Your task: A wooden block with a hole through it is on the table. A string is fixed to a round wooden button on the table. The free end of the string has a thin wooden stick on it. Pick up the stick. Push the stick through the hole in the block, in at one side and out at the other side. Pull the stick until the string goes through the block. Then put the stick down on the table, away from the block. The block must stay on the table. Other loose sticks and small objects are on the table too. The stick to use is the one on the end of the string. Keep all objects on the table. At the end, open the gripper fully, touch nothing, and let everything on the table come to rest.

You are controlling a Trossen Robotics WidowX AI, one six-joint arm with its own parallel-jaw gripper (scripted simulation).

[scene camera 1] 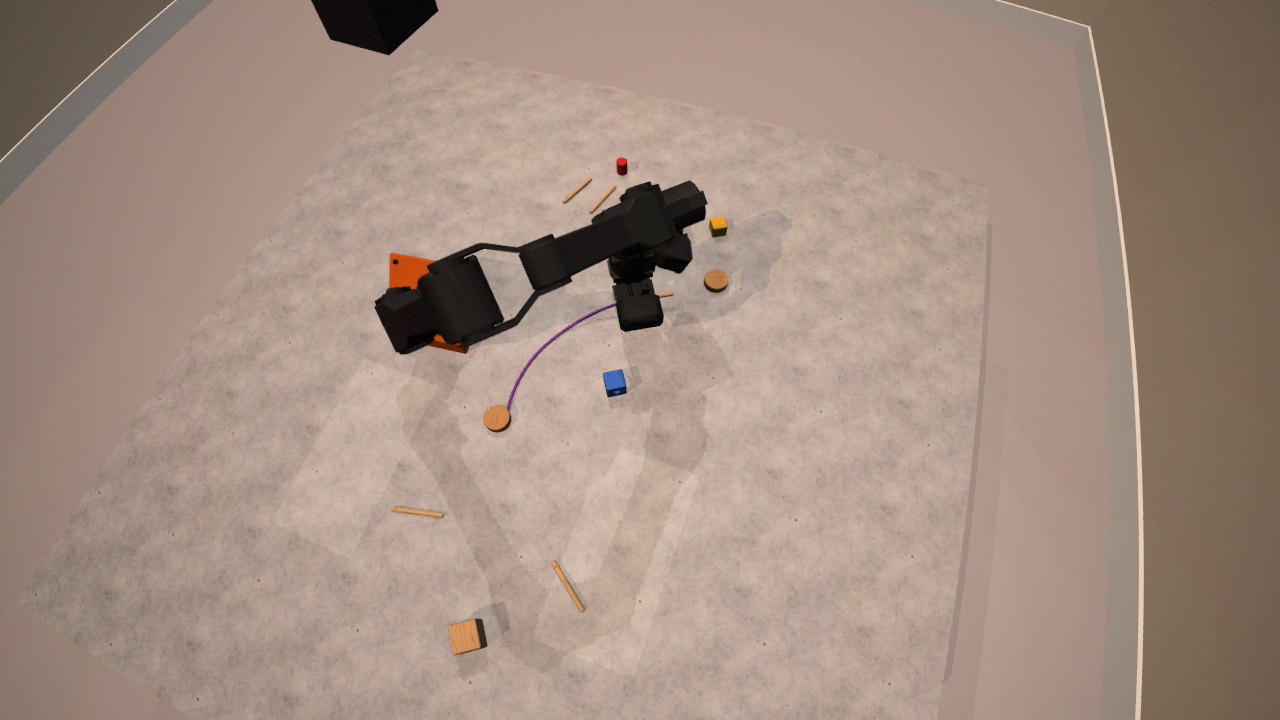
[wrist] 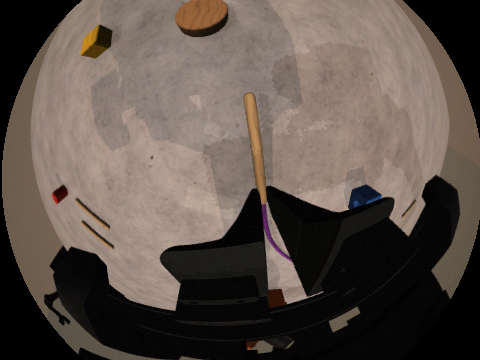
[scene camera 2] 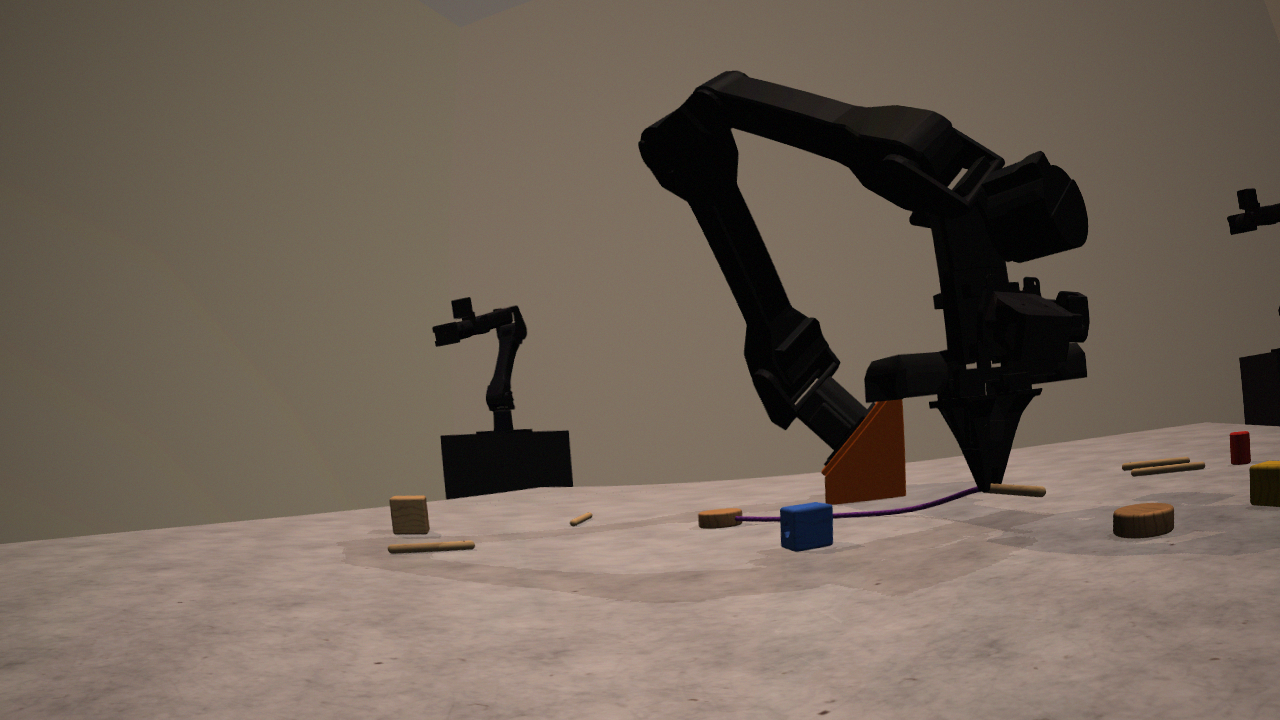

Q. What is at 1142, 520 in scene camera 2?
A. A wooden disc.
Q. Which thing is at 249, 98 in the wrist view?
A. A thin wooden stick.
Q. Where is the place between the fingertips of my gripper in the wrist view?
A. At 261, 192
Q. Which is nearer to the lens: the blue block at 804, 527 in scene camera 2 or the wooden cube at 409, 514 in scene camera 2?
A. The blue block.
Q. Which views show my gripper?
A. Scene camera 1, the wrist view and scene camera 2: all of them.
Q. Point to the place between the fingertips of my gripper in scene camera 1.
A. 630, 301
